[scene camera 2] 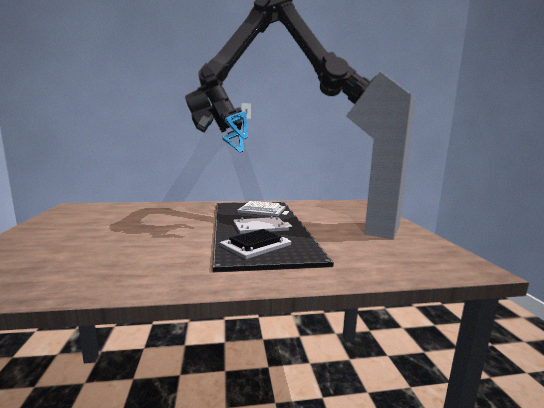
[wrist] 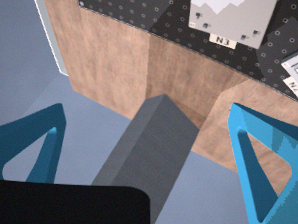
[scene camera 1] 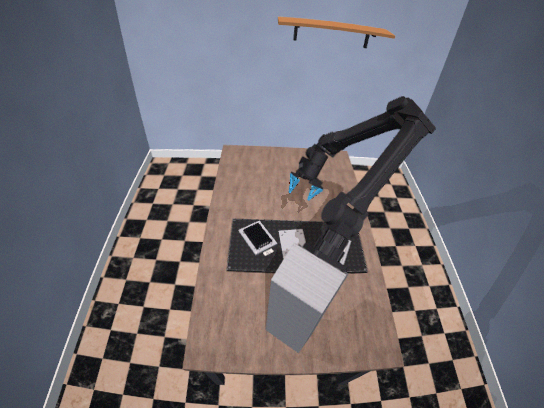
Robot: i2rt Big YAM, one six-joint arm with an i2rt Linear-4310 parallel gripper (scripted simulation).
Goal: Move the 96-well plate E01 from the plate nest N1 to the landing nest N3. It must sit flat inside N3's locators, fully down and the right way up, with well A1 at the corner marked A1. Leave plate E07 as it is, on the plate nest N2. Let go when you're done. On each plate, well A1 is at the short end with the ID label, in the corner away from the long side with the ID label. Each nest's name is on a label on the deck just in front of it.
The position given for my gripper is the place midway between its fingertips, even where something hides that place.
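My gripper (scene camera 2: pixel 243 145) is visible to me, and I see it (wrist: pixel 147 112) from the wrist as well.
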